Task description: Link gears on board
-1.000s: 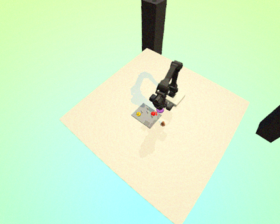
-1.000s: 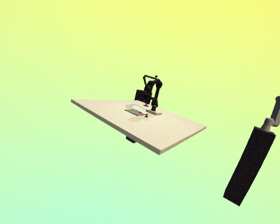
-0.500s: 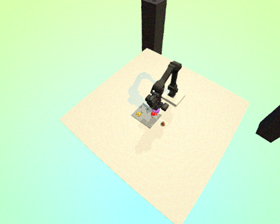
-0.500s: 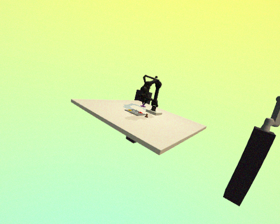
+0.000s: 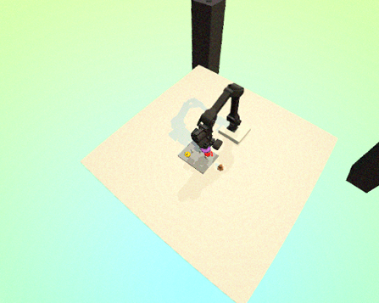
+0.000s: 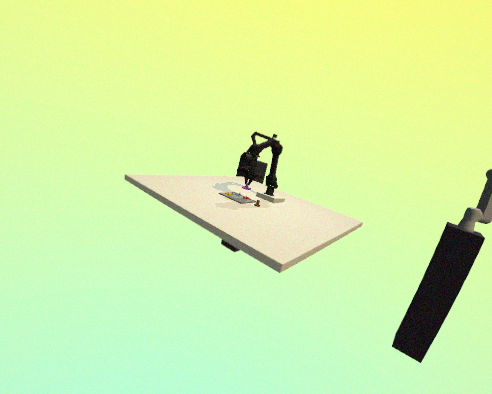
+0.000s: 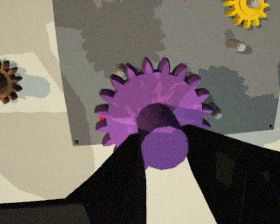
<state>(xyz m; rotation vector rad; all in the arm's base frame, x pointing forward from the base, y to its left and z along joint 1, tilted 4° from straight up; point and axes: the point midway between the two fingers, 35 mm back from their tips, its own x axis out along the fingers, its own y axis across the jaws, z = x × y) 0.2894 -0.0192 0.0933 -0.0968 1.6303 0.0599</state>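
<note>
The red gear is 10 mm behind my gripper tip, 10 mm to the left of it and 90 mm below it. From my gripper tip the other things lie so: yellow gear 70 mm ahead, 90 mm to the right, 90 mm below; then purple gear 10 mm below; then brown gear 20 mm ahead, 130 mm to the left, 90 mm below.
</note>
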